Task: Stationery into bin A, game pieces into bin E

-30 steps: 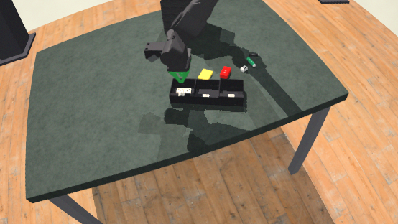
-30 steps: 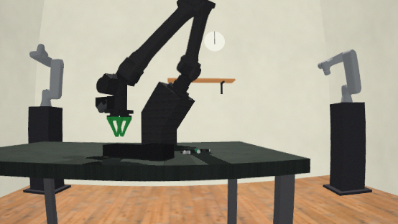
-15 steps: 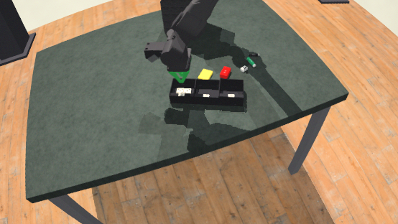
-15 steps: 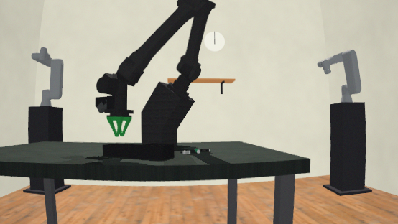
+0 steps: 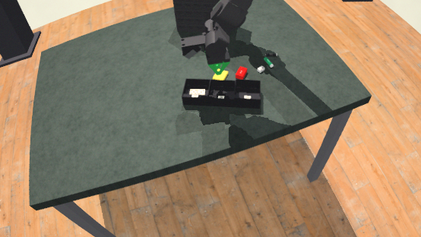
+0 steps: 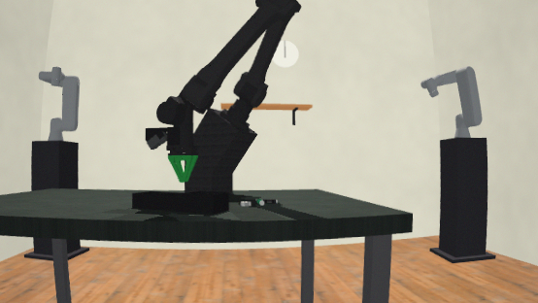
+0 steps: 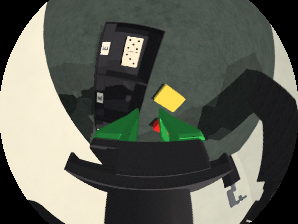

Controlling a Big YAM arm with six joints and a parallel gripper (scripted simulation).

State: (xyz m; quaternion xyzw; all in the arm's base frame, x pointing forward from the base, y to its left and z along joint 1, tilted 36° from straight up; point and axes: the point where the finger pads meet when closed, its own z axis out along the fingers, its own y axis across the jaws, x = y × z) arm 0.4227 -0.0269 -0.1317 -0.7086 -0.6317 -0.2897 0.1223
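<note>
Right now the grey piece is 170 mm to the left of my hand, 70 mm below it and 40 mm behind it. The rest, counted from my hand: bin row (50 mm below, 50 mm ahead); then yellow block (70 mm below, 40 mm behind, 20 mm to the left); then white die (80 mm to the right, 60 mm below, 20 mm ahead).
</note>
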